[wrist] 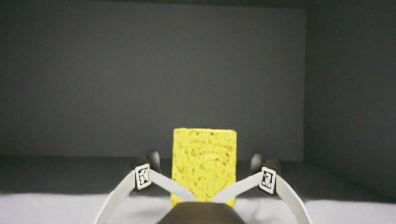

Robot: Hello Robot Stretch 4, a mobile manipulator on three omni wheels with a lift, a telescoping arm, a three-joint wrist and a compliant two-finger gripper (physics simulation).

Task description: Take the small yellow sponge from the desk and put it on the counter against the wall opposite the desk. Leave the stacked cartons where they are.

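Frame: origin at the robot's base, x right, y ahead, z up, level; centimetres.
Seen in the pictures: hand, its tool point: (205, 167).
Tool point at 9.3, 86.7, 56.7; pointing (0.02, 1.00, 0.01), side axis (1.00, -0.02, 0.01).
A point is followed by its place in that frame, as x, y, z.
The yellow sponge (205, 162) @[9.3, 85.0, 57.6] stands upright in the lower middle of the wrist view, its broad pitted face toward the camera. My gripper (206, 164) @[9.3, 86.7, 56.7] is open around it, one fingertip to the left and one to the right, with a gap between each fingertip and the sponge's side. The sponge's lower end is partly hidden by the finger strips and the dark gripper body. A pale grey surface (60, 210) @[-7.5, 89.2, 50.6] shows below and beside it. The desk and the stacked cartons do not show in this view.
A dark grey wall (125, 75) @[-12.6, 121.3, 72.9] rises behind the sponge. Another dark wall (355, 100) @[37.6, 105.0, 66.1] stands along the right side and meets it in a corner. A dark shadow band lies across the back of the pale surface.
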